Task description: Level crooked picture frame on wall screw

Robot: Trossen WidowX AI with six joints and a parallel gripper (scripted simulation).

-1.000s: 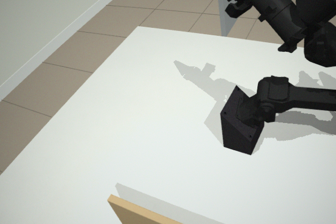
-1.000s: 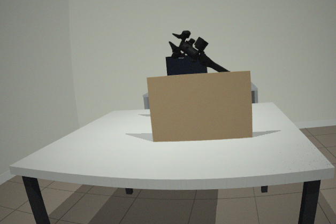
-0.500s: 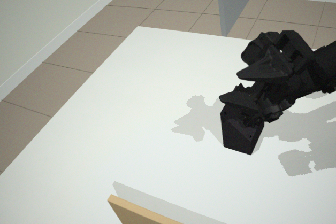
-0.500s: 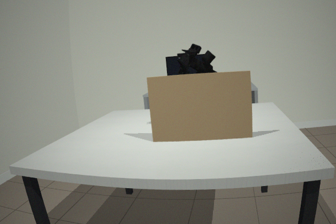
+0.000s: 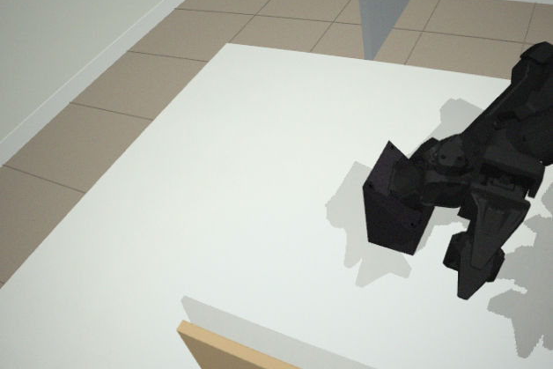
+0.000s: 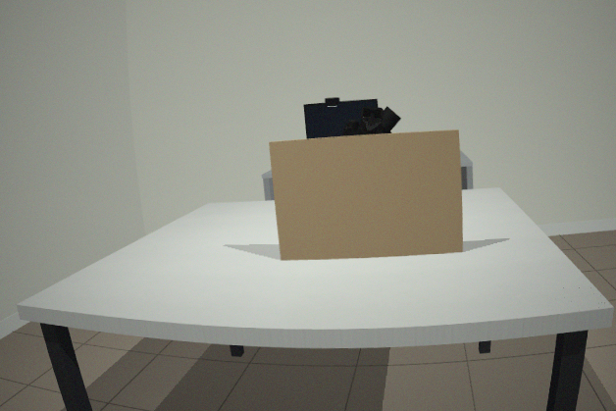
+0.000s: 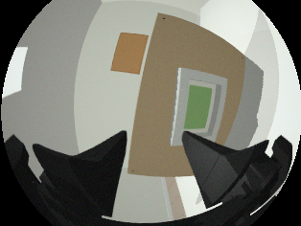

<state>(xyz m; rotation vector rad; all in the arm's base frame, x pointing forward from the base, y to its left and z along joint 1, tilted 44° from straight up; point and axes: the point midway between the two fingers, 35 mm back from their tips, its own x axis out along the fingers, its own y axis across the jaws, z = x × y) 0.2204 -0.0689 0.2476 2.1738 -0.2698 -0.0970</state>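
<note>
Now: the picture frame 130 mm ahead of my gripper tip, 120 mm below it and 30 mm to the right of it. From my gripper tip the other things lie so: tan wall board: 140 mm ahead, 130 mm below, 20 mm to the right.
</note>
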